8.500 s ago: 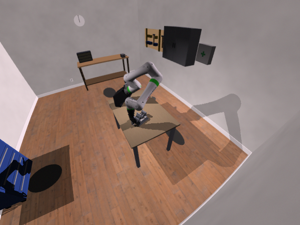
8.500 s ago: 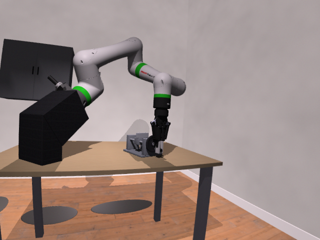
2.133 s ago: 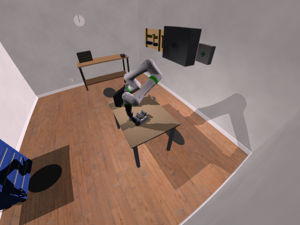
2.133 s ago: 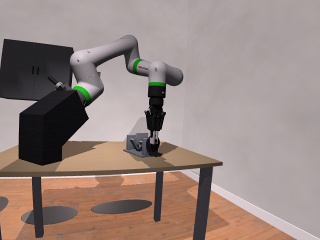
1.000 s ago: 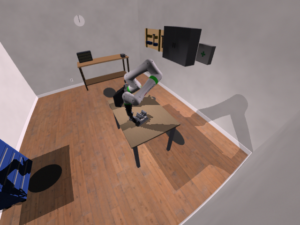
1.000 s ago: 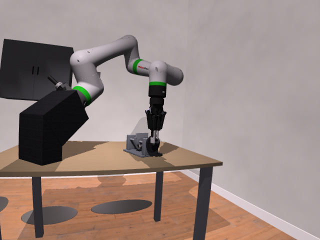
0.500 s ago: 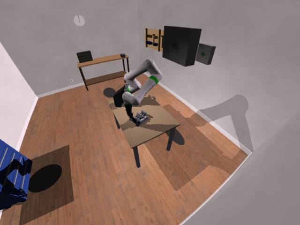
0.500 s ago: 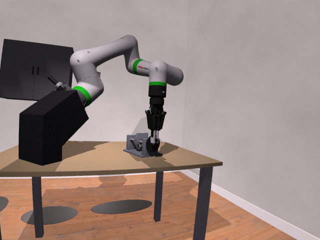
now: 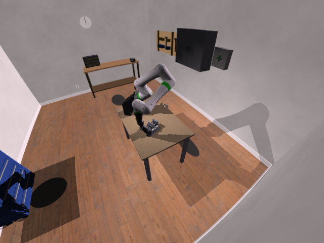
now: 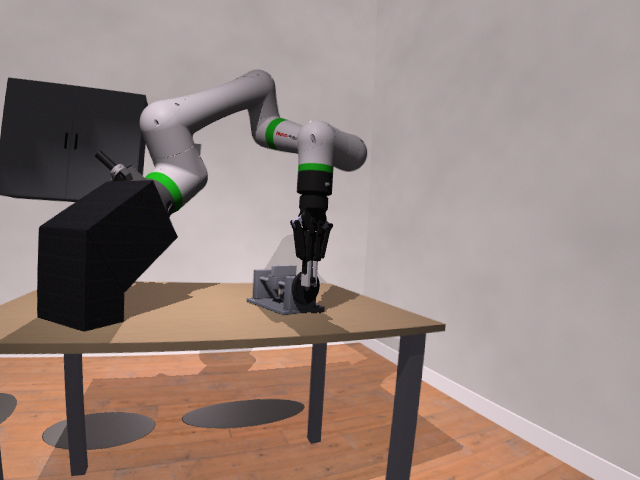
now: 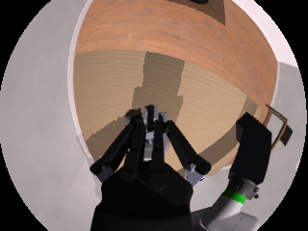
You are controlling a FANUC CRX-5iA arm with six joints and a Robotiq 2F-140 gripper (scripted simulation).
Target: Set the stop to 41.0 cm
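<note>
Right now my hand is 30 mm past the grey stop, 140 mm to the right of it and 30 mm above it. Round my hand: black handwheel (20 mm to the left, 20 mm below).
</note>
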